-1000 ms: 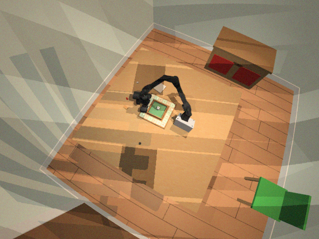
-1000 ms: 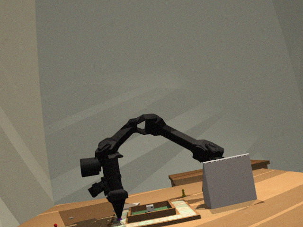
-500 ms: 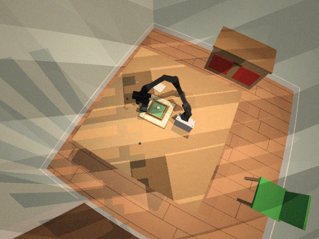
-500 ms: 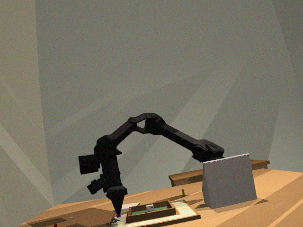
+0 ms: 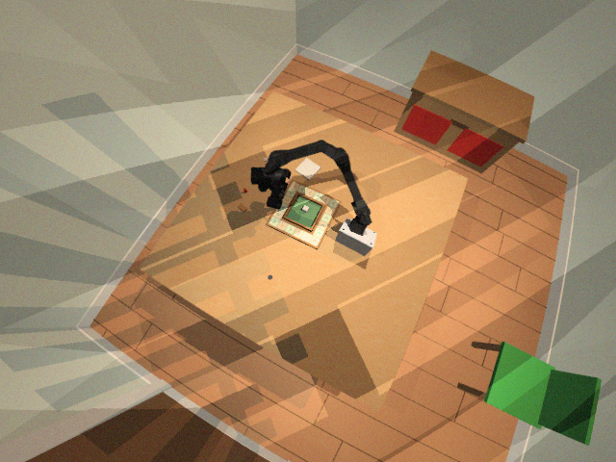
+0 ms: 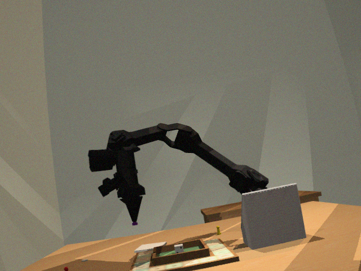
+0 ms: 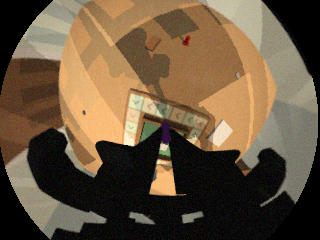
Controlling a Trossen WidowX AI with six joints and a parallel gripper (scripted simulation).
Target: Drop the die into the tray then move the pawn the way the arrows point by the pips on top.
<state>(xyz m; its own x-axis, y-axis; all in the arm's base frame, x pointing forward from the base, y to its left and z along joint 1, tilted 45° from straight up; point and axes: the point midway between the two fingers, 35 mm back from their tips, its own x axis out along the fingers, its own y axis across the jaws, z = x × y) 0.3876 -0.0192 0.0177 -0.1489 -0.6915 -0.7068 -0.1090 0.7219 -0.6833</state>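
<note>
Now: the tray floor 13 cm below my gripper tip, 12 cm behind it and 1 cm to the right of it. The rest, counted from my gripper tip: purple pawn 1 cm above; then red pawn 22 cm ahead, 12 cm below, 2 cm to the right; then die 12 cm behind, 11 cm below, 3 cm to the right.
</note>
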